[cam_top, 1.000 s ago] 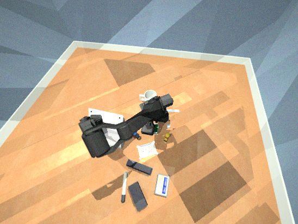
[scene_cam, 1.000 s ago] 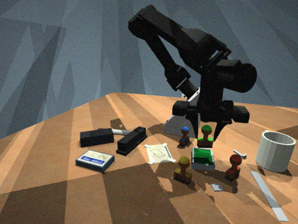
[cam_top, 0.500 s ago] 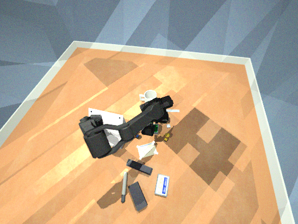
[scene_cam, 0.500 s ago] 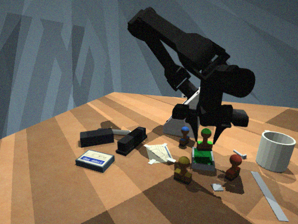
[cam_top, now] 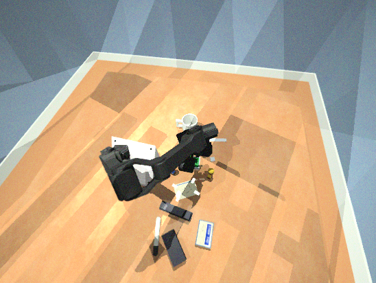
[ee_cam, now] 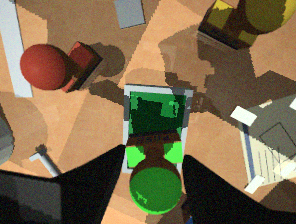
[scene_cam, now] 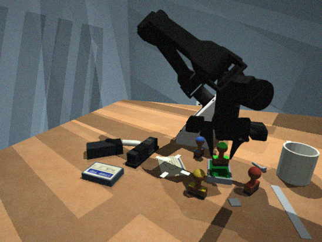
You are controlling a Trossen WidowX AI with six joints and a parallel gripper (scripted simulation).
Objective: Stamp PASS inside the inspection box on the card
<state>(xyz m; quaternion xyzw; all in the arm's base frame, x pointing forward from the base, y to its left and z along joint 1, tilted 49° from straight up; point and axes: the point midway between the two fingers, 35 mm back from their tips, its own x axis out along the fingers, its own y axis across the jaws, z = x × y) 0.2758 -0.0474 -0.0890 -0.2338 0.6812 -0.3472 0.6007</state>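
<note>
Now: the green ink pad 5 cm below my gripper tip. The rest, counted from my gripper tip: green stamp right at my gripper tip; then red stamp 7 cm to the left, 6 cm ahead, 3 cm below; then blue stamp 9 cm behind, 6 cm to the right, 3 cm below.
</note>
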